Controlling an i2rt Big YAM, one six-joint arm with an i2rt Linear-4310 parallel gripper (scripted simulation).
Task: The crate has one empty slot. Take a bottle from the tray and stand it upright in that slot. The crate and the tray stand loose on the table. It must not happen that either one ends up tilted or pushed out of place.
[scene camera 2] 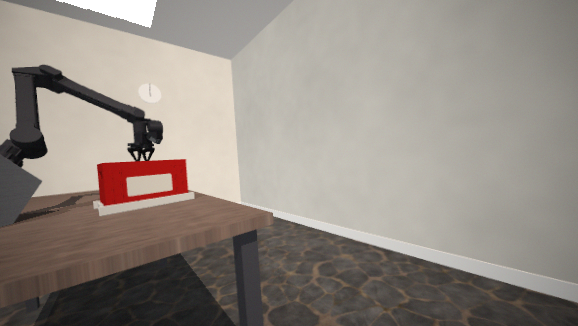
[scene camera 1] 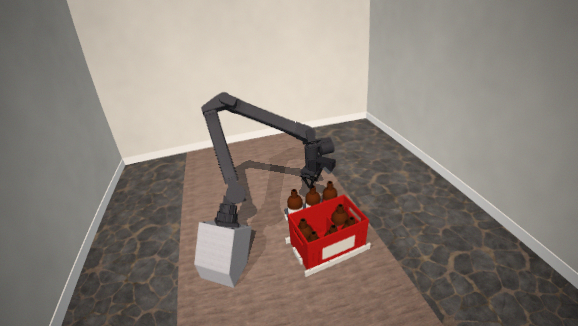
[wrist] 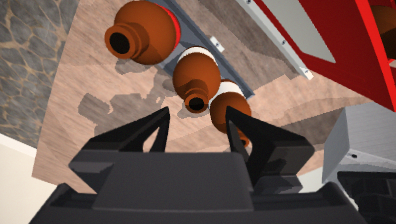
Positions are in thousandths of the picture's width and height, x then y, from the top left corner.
Labels:
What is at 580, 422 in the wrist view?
A brown bottle.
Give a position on a red crate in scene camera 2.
212, 560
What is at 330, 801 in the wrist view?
The gripper.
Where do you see a brown bottle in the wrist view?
496, 355

